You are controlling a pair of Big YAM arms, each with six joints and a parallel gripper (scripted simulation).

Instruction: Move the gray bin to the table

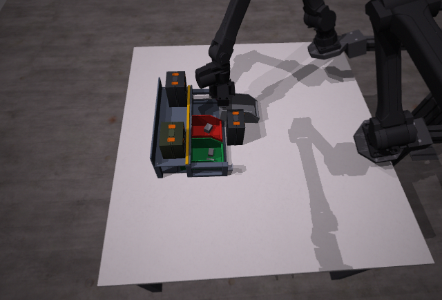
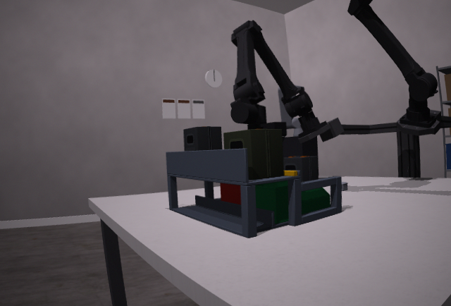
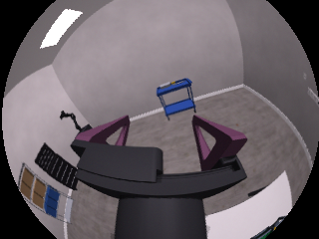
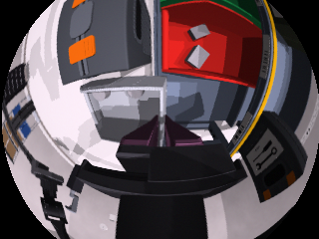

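Right now my right hand is 8 cm past the gray bin, 1 cm to the right of it and 4 cm above it. From my right hand the other things lie so: green bin (11 cm ahead, 21 cm to the left, 4 cm below); red bin (10 cm ahead, 10 cm to the left, 4 cm below); shelf (13 cm ahead, 9 cm to the left, 2 cm below).
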